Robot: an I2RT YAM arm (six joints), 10 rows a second.
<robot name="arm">
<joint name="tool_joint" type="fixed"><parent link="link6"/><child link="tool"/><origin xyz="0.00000 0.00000 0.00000" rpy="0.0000 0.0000 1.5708"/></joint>
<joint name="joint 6" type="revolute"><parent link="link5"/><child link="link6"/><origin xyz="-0.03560 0.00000 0.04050" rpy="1.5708 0.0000 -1.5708"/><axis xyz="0 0 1"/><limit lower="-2.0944" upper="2.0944"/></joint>
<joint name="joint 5" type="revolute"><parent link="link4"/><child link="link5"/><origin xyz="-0.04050 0.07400 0.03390" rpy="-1.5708 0.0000 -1.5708"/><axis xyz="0 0 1"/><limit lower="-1.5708" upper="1.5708"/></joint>
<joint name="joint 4" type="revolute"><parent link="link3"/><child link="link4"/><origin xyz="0.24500 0.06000 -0.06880" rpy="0.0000 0.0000 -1.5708"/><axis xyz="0 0 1"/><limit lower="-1.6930" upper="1.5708"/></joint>
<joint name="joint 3" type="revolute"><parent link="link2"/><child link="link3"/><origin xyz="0.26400 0.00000 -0.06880" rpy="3.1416 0.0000 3.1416"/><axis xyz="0 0 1"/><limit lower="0.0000" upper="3.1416"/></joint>
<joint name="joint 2" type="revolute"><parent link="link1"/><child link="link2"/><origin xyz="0.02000 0.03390 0.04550" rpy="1.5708 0.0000 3.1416"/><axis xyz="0 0 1"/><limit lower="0.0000" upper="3.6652"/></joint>
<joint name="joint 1" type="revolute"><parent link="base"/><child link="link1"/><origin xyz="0.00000 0.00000 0.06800"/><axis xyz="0 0 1"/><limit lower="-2.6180" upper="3.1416"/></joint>
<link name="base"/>
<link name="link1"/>
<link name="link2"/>
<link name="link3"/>
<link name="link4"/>
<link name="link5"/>
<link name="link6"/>
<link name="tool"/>
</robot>
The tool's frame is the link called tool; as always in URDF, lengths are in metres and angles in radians.
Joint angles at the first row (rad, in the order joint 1, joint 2, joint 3, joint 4, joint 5, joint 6):
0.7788, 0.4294, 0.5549, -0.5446, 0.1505, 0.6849
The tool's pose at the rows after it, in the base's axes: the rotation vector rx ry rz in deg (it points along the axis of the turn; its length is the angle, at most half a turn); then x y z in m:
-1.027 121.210 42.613 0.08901 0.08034 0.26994
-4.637 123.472 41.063 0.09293 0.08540 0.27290
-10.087 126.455 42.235 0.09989 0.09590 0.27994
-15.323 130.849 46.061 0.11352 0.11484 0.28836
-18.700 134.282 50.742 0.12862 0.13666 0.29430
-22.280 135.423 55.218 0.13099 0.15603 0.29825
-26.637 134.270 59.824 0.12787 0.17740 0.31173
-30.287 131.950 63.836 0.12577 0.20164 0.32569
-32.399 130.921 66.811 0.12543 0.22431 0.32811
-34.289 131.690 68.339 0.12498 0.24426 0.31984
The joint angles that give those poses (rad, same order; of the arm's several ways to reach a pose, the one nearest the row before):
0.7788, 0.4721, 0.5774, -0.5709, 0.1505, 0.6689
0.7788, 0.5243, 0.6083, -0.5911, 0.1265, 0.6292
0.7788, 0.6094, 0.6613, -0.6021, 0.0536, 0.5896
0.7788, 0.7456, 0.7383, -0.5995, -0.0563, 0.5751
0.7875, 0.8795, 0.8105, -0.5747, -0.1490, 0.5854
0.8391, 0.9516, 0.8517, -0.5449, -0.1921, 0.6090
0.9123, 1.0118, 0.9188, -0.5194, -0.2100, 0.6300
0.9817, 1.0828, 0.9913, -0.4744, -0.2112, 0.6468
1.0317, 1.1534, 1.0290, -0.4148, -0.2127, 0.6674
1.0698, 1.2205, 1.0386, -0.3622, -0.2176, 0.6834

